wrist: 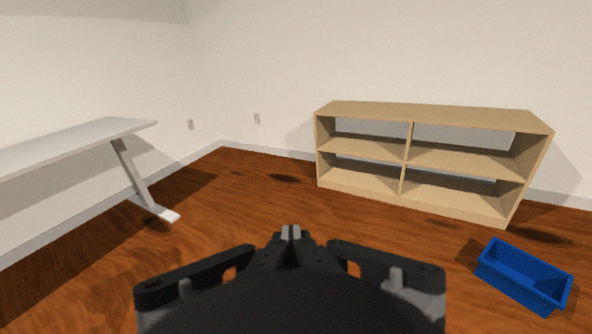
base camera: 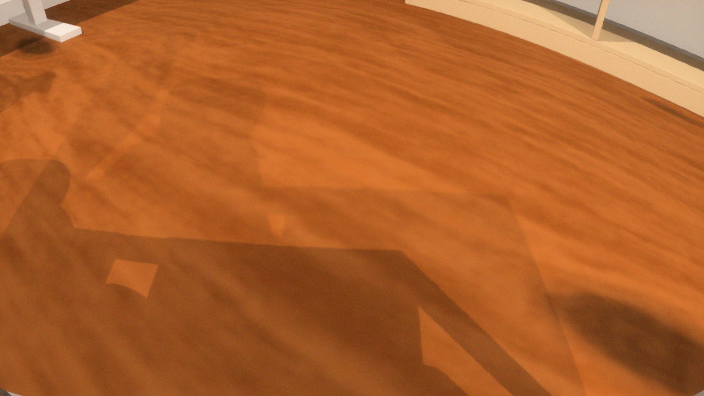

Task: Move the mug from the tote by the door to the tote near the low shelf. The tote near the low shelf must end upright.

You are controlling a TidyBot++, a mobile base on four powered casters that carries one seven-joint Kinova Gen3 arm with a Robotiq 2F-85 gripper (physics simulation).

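Frame: origin at the arm's base, x ahead, y left, z up, level; centimetres.
Where they show: gripper, between the fingertips: (wrist: 291,237).
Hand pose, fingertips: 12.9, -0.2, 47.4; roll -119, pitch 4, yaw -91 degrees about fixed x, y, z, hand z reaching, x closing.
Observation:
After its pixels a point has its place, as x, y, z.
A blue tote (wrist: 517,282) @(40.8, -86.9, -28.4) stands upright on the floor in front of the right end of the low shelf (wrist: 430,112) @(117.3, -84.6, 21.3), at the lower right of the wrist view. No mug shows in the part of its inside that is visible. The low shelf's base (base camera: 550,40) @(115.7, -57.8, -36.9) also shows at the upper right of the base camera view. My gripper (wrist: 291,237) @(12.9, -0.2, 47.4) is shut with nothing between its fingertips, high above the floor and to the left of the tote. The mug and the tote by the door do not show in either view.
A light grey table (wrist: 75,137) @(115.4, 123.8, 32.3) stands along the left wall; its foot (wrist: 167,214) (base camera: 50,29) reaches out onto the floor. The low shelf stands against the back wall. Wooden floor lies between the table and the shelf, with shadows on it.

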